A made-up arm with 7 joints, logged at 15 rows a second.
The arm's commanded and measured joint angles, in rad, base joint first. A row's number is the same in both.
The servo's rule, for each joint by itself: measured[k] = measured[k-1] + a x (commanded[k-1-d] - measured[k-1]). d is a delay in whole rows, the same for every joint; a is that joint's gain. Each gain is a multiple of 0.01, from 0.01 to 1. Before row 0 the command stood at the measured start. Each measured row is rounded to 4 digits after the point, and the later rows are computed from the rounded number. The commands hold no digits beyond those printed.
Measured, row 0: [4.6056, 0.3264, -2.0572, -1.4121, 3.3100, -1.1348, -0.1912]
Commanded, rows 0 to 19: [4.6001, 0.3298, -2.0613, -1.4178, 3.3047, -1.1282, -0.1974]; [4.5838, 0.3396, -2.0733, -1.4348, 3.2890, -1.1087, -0.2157]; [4.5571, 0.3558, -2.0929, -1.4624, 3.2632, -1.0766, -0.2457]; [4.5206, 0.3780, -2.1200, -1.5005, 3.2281, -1.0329, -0.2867]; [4.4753, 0.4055, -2.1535, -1.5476, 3.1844, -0.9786, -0.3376]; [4.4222, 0.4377, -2.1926, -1.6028, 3.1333, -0.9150, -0.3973]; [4.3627, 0.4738, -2.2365, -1.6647, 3.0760, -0.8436, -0.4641]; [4.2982, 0.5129, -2.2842, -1.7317, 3.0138, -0.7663, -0.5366]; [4.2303, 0.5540, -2.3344, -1.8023, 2.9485, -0.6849, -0.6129]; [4.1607, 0.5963, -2.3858, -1.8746, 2.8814, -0.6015, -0.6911]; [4.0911, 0.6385, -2.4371, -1.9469, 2.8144, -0.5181, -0.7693]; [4.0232, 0.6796, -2.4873, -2.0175, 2.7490, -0.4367, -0.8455]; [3.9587, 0.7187, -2.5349, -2.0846, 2.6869, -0.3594, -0.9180]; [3.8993, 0.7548, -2.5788, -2.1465, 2.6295, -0.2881, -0.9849]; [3.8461, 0.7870, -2.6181, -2.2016, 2.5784, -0.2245, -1.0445]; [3.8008, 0.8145, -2.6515, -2.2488, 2.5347, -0.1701, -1.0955]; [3.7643, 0.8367, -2.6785, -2.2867, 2.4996, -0.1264, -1.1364]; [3.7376, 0.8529, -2.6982, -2.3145, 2.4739, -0.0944, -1.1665]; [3.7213, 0.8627, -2.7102, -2.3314, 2.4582, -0.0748, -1.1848]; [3.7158, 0.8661, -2.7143, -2.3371, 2.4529, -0.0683, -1.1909]
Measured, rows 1 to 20: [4.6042, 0.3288, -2.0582, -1.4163, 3.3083, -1.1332, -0.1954]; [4.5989, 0.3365, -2.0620, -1.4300, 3.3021, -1.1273, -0.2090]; [4.5880, 0.3502, -2.0697, -1.4540, 3.2897, -1.1151, -0.2336]; [4.5705, 0.3699, -2.0823, -1.4884, 3.2700, -1.0954, -0.2692]; [4.5457, 0.3952, -2.1001, -1.5322, 3.2426, -1.0674, -0.3150]; [4.5136, 0.4254, -2.1232, -1.5844, 3.2076, -1.0308, -0.3701]; [4.4744, 0.4598, -2.1515, -1.6438, 3.1655, -0.9859, -0.4331]; [4.4286, 0.4975, -2.1847, -1.7088, 3.1170, -0.9332, -0.5024]; [4.3770, 0.5376, -2.2221, -1.7780, 3.0631, -0.8736, -0.5764]; [4.3208, 0.5793, -2.2630, -1.8495, 3.0050, -0.8083, -0.6532]; [4.2611, 0.6213, -2.3065, -1.9216, 2.9440, -0.7387, -0.7310]; [4.1992, 0.6627, -2.3517, -1.9926, 2.8816, -0.6662, -0.8077]; [4.1367, 0.7025, -2.3975, -2.0607, 2.8193, -0.5926, -0.8816]; [4.0750, 0.7396, -2.4428, -2.1242, 2.7586, -0.5195, -0.9508]; [4.0155, 0.7733, -2.4866, -2.1815, 2.7009, -0.4487, -1.0136]; [3.9597, 0.8026, -2.5278, -2.2313, 2.6477, -0.3818, -1.0685]; [3.9089, 0.8268, -2.5655, -2.2723, 2.6003, -0.3205, -1.1140]; [3.8644, 0.8453, -2.5987, -2.3035, 2.5599, -0.2662, -1.1492]; [3.8272, 0.8577, -2.6266, -2.3241, 2.5274, -0.2203, -1.1731]; [3.7982, 0.8637, -2.6485, -2.3337, 2.5036, -0.1838, -1.1850]
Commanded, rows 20 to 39: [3.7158, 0.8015, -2.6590, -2.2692, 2.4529, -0.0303, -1.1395]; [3.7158, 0.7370, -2.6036, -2.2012, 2.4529, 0.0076, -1.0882]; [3.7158, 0.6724, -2.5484, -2.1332, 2.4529, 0.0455, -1.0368]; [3.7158, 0.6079, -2.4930, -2.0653, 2.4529, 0.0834, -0.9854]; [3.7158, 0.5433, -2.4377, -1.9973, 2.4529, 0.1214, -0.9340]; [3.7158, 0.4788, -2.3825, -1.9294, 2.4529, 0.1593, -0.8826]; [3.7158, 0.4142, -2.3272, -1.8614, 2.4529, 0.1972, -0.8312]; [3.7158, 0.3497, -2.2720, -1.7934, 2.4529, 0.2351, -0.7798]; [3.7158, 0.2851, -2.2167, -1.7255, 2.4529, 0.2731, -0.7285]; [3.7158, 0.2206, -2.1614, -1.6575, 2.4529, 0.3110, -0.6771]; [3.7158, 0.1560, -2.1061, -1.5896, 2.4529, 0.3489, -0.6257]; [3.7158, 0.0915, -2.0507, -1.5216, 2.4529, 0.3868, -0.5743]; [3.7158, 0.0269, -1.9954, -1.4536, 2.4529, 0.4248, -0.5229]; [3.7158, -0.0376, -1.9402, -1.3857, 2.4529, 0.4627, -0.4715]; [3.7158, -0.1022, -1.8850, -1.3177, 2.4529, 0.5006, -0.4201]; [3.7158, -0.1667, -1.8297, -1.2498, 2.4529, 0.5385, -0.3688]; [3.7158, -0.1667, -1.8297, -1.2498, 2.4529, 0.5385, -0.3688]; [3.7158, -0.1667, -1.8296, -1.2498, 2.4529, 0.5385, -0.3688]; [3.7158, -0.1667, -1.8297, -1.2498, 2.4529, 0.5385, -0.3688]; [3.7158, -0.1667, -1.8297, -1.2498, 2.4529, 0.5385, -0.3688]
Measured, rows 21 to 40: [3.7768, 0.8195, -2.6511, -2.2860, 2.4874, -0.1470, -1.1545]; [3.7609, 0.7609, -2.6392, -2.2232, 2.4764, -0.1099, -1.1101]; [3.7492, 0.6981, -2.6165, -2.1566, 2.4689, -0.0726, -1.0610]; [3.7405, 0.6341, -2.5856, -2.0890, 2.4638, -0.0352, -1.0103]; [3.7341, 0.5696, -2.5486, -2.0211, 2.4603, 0.0024, -0.9592]; [3.7293, 0.5051, -2.5071, -1.9532, 2.4579, 0.0401, -0.9079]; [3.7258, 0.4406, -2.4621, -1.8853, 2.4563, 0.0778, -0.8565]; [3.7232, 0.3761, -2.4146, -1.8173, 2.4552, 0.1156, -0.8051]; [3.7213, 0.3115, -2.3651, -1.7494, 2.4545, 0.1534, -0.7538]; [3.7199, 0.2470, -2.3142, -1.6814, 2.4540, 0.1912, -0.7024]; [3.7188, 0.1824, -2.2622, -1.6135, 2.4536, 0.2290, -0.6510]; [3.7180, 0.1179, -2.2093, -1.5455, 2.4534, 0.2669, -0.5996]; [3.7174, 0.0533, -2.1558, -1.4775, 2.4532, 0.3048, -0.5482]; [3.7170, -0.0112, -2.1019, -1.4096, 2.4531, 0.3427, -0.4968]; [3.7167, -0.0758, -2.0477, -1.3416, 2.4530, 0.3806, -0.4454]; [3.7165, -0.1403, -1.9932, -1.2737, 2.4530, 0.4185, -0.3941]; [3.7163, -0.1590, -1.9523, -1.2560, 2.4530, 0.4473, -0.3771]; [3.7162, -0.1645, -1.9216, -1.2514, 2.4530, 0.4692, -0.3715]; [3.7161, -0.1661, -1.8986, -1.2502, 2.4530, 0.4858, -0.3697]; [3.7160, -0.1665, -1.8814, -1.2499, 2.4530, 0.4984, -0.3691]
